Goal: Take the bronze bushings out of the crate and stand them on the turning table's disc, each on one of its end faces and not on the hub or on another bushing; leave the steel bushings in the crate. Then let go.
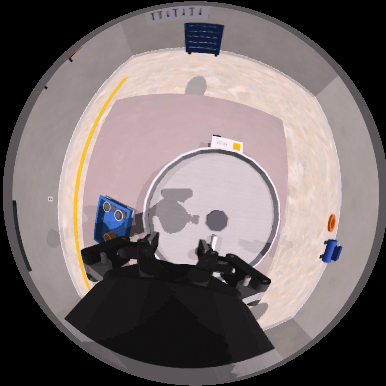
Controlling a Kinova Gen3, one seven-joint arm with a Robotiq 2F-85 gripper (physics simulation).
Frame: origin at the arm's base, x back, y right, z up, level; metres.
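Seen in the pictures: gripper, fingertip midpoint: [177, 242].
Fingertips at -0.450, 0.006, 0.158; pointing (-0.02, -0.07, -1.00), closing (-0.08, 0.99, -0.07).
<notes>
A point is followed by its place in that frame, as x, y, z.
The blue crate [99, 220] @[-0.332, -0.319, -0.076] is at the left. Two steel bushings [107, 206] @[-0.396, -0.295, -0.089] [119, 215] @[-0.381, -0.232, -0.092] show in its far part. A bronze bushing [109, 236] @[-0.295, -0.250, -0.063] is in its near part, partly covered by the gripper's linkage. The turning table's pale disc [240, 185] @[-0.583, 0.138, -0.051] with its dark hub [216, 220] @[-0.466, 0.090, -0.043] fills the middle. My gripper [177, 242] @[-0.450, 0.006, 0.158] is open and empty, with its fingers over the near-left part of the disc. A sliver of bronze [198, 255] shows beside the right fingertip; the rest is hidden, so its pose cannot be told.
A raised rim [274, 192] @[-0.590, 0.253, -0.029] surrounds the disc. A white box with a yellow label [226, 144] @[-0.697, 0.068, -0.046] sits against the rim's far side. A small pale upright piece [214, 242] @[-0.406, 0.098, -0.026] shows near the right finger. A dark blue cabinet [204, 38] stands far off by the wall.
</notes>
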